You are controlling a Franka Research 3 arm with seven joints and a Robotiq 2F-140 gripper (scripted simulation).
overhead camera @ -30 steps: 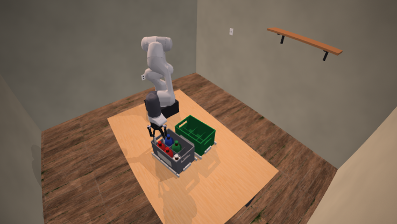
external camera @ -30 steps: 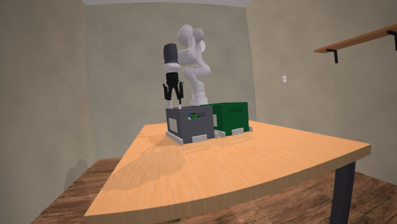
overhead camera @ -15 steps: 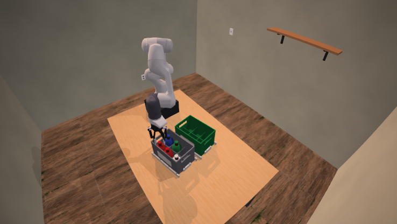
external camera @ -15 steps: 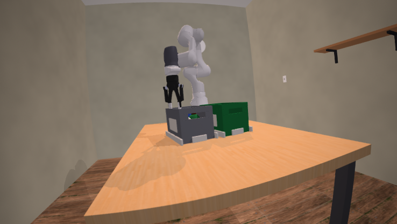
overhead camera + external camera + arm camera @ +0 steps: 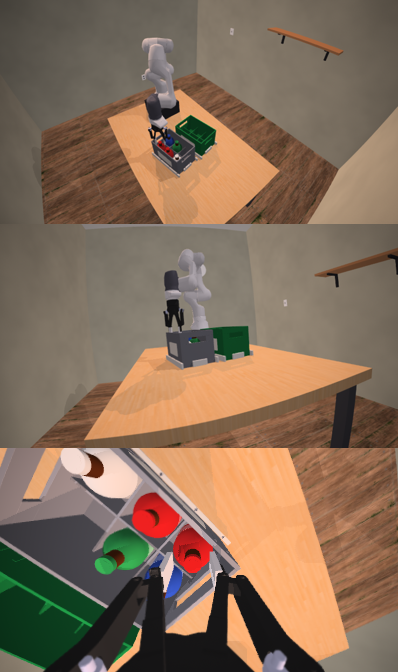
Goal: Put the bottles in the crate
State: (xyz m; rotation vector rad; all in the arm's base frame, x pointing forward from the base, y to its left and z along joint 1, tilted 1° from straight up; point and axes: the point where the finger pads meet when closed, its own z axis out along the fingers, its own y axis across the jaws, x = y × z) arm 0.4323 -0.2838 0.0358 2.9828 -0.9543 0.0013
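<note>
My gripper is now 2 cm past the blue-label bottle, 8 cm to the right of it and 8 cm above it. Also, from my hand: grey crate: 8 cm ahead, 6 cm to the left, 9 cm below; white-labelled bottle: 18 cm ahead, 3 cm to the left, 8 cm below; green-label bottle: 7 cm ahead, 10 cm to the left, 8 cm below.
</note>
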